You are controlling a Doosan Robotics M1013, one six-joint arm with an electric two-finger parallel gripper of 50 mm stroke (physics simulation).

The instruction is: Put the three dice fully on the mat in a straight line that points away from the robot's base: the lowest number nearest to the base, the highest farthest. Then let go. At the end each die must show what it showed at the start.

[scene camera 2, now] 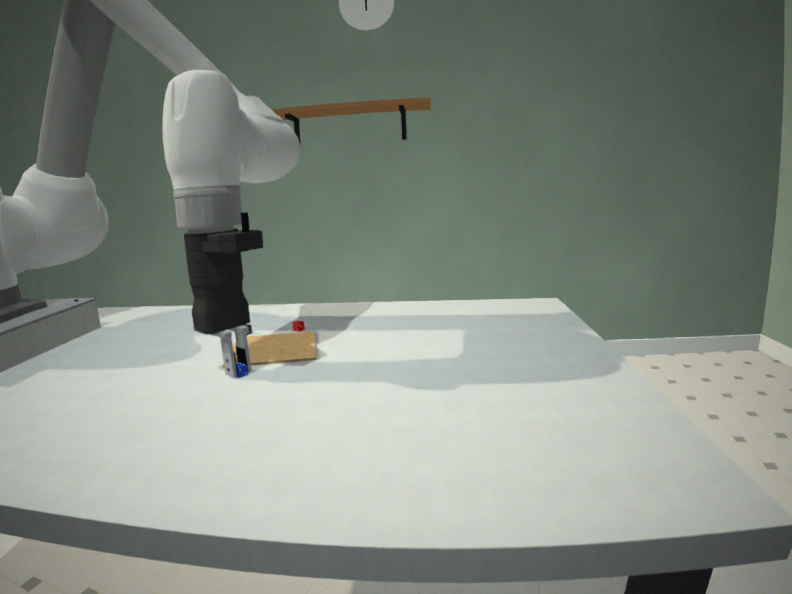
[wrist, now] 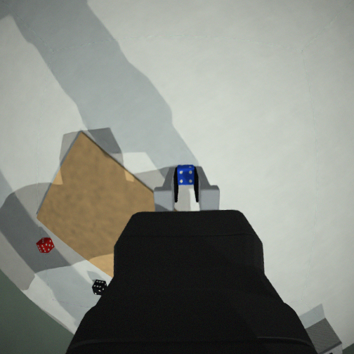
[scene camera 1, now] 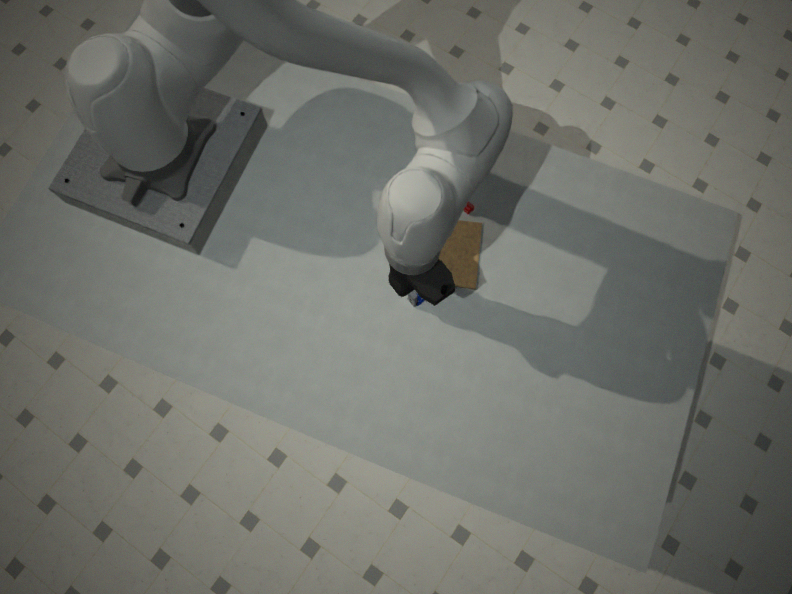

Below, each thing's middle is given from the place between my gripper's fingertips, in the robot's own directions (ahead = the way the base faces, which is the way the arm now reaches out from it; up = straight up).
The tan mat (scene camera 1: pixel 460 254) is 2 cm ahead of my hand and 11 cm to the left of it.
